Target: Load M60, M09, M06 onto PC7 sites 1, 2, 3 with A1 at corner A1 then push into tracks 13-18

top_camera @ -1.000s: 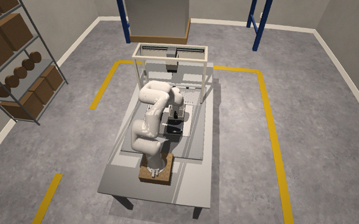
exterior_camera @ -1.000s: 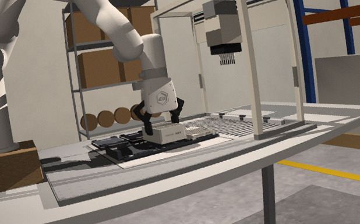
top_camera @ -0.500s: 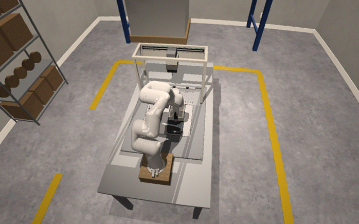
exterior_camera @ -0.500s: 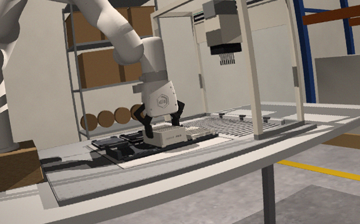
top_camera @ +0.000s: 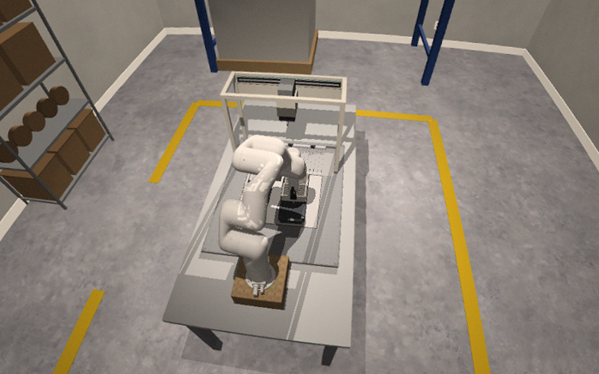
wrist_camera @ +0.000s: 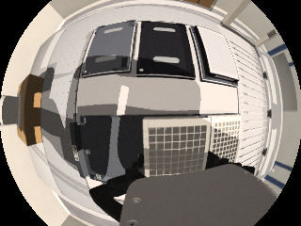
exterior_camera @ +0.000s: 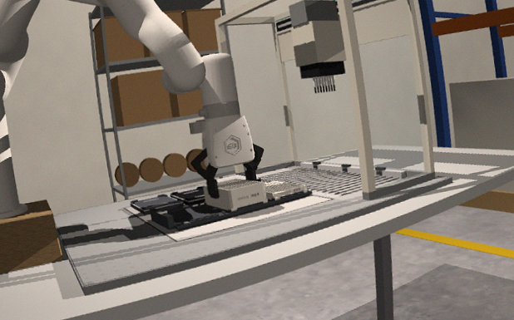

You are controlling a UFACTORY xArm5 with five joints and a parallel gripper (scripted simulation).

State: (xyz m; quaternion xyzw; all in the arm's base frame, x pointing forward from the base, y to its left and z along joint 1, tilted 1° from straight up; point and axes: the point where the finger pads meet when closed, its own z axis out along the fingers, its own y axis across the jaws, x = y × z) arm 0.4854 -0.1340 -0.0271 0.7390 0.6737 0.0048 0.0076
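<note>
The carrier PC7 is 30 mm below my hand and 10 mm behind it. From my hand the other things lie so: plate nest S2 (200 mm to the left, 40 mm below, 10 mm ahead); then dark nest S1 (220 mm to the left, 90 mm behind, 40 mm below); then 96-well plate M06 (100 mm ahead, 20 mm below, 10 mm to the right).
</note>
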